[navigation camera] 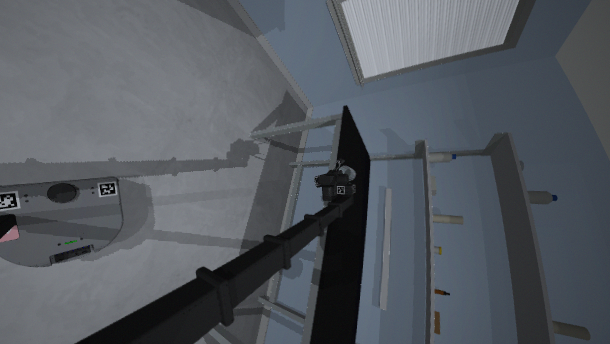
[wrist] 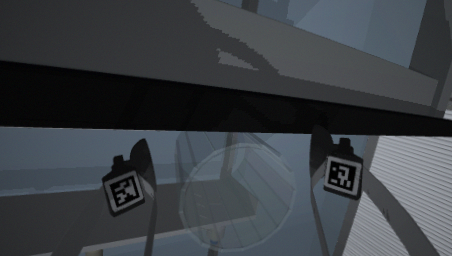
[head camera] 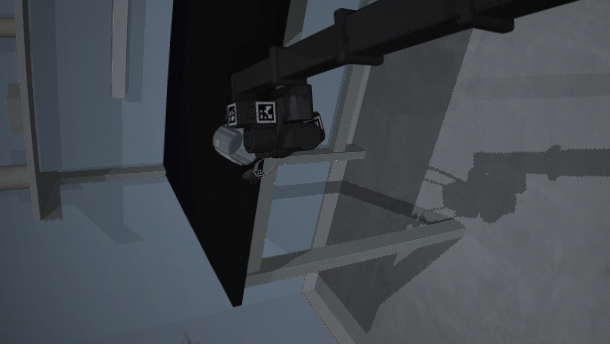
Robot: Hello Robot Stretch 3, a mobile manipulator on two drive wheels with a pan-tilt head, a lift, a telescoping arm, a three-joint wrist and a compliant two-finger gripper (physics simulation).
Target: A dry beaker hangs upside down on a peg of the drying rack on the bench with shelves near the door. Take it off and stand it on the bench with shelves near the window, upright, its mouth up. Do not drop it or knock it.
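Seen in the pictures: gripper, fingertip midpoint: (navigation camera: 345, 172) (wrist: 230, 150) (head camera: 239, 145); robot's base at its link origin: (navigation camera: 62, 192).
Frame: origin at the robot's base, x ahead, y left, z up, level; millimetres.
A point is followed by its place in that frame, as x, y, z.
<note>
A clear beaker (head camera: 227, 142) @[-25, -868, 982] (navigation camera: 347, 173) @[-18, -861, 967] (wrist: 237, 197) @[-15, -861, 947] is at the black bench top (head camera: 212, 220) @[176, -1205, 914] (navigation camera: 345, 260) @[-532, -922, 914] (wrist: 75, 102) @[-95, -842, 902], near its end toward the window. In the wrist view its round rim faces the camera and its body runs back toward the bench. It looks tilted, with its axis aslant; whether it rests firmly on the bench is unclear. My gripper (wrist: 230, 150) @[-19, -916, 937] is open, one finger on each side of the beaker, with a visible gap on both sides. In the head view the wrist hides part of the beaker. The drying rack does not show.
A lower shelf (navigation camera: 427, 240) @[-523, -1333, 1352] and an upper shelf (navigation camera: 520, 240) @[-452, -1311, 1809] with bottles run along the wall behind the bench. A pale rail (head camera: 119, 50) @[-359, -1519, 1087] (navigation camera: 386, 250) @[-658, -1363, 1087] is on the wall. The window (navigation camera: 430, 35) @[1047, -1783, 1471] lies beyond the bench end. My arm (navigation camera: 250, 270) @[-90, -158, 1050] reaches over the bench.
</note>
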